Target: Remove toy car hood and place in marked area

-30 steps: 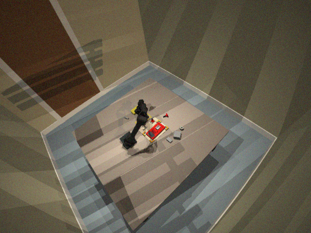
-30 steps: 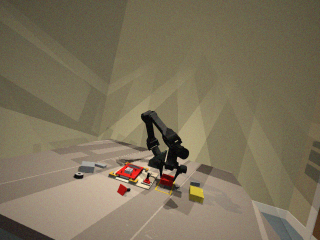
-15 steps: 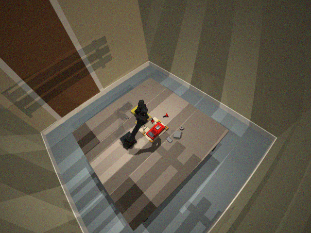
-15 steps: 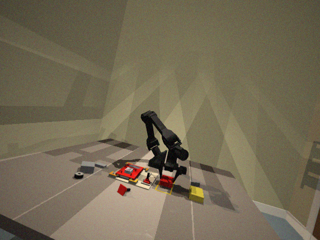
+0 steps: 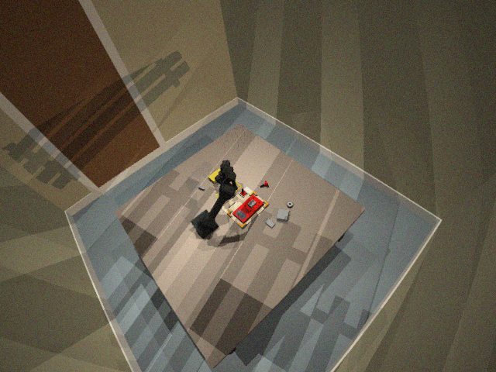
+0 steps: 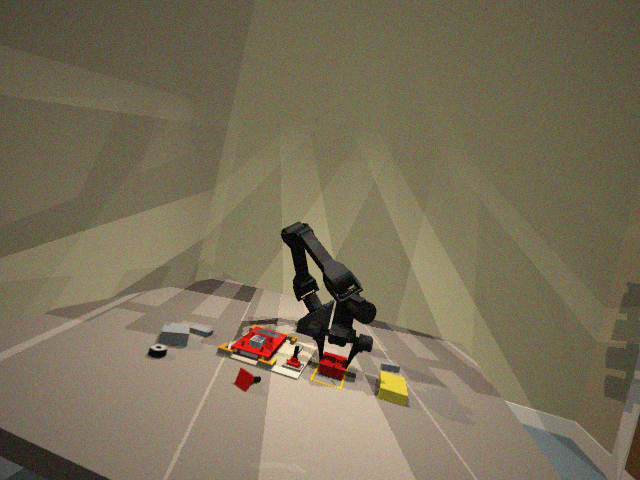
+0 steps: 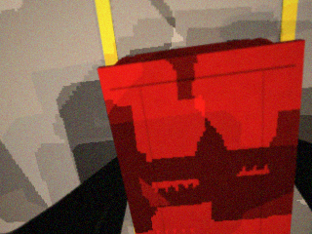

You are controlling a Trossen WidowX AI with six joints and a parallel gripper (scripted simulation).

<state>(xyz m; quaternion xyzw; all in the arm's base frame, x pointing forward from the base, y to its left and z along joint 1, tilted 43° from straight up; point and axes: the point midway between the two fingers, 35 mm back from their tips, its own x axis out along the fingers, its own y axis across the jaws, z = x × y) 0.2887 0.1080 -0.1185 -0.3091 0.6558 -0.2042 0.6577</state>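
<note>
Now: gripper tip right at the red hood. Round my gripper tip: yellow block (17 cm to the left); then black wheel (26 cm ahead, 38 cm to the right, 1 cm below).
</note>
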